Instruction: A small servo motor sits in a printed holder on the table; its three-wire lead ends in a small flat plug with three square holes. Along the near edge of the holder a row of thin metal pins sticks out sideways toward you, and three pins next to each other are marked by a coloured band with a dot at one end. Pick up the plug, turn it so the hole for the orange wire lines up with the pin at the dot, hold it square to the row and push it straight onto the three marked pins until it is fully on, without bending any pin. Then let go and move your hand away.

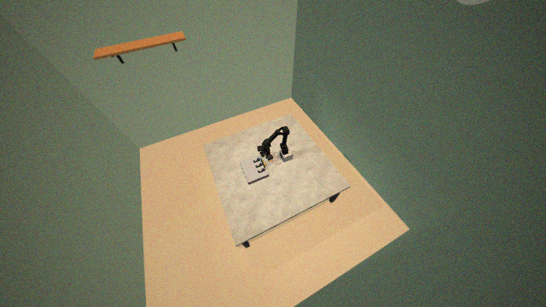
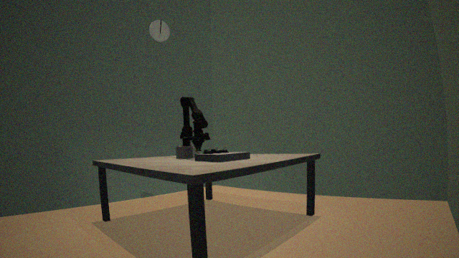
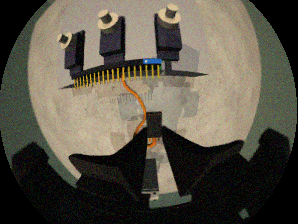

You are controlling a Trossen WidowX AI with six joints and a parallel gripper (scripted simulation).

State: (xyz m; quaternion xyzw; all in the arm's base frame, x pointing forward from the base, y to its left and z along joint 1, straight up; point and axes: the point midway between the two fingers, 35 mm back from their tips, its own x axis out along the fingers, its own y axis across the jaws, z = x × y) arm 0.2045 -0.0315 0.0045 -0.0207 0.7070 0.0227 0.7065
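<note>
The blue band is 80 mm ahead of my gripper tip and 10 mm to the left of it. The rest, counted from my gripper tip: grey printed holder: 240 mm ahead, 70 mm to the left, 50 mm below.
</note>
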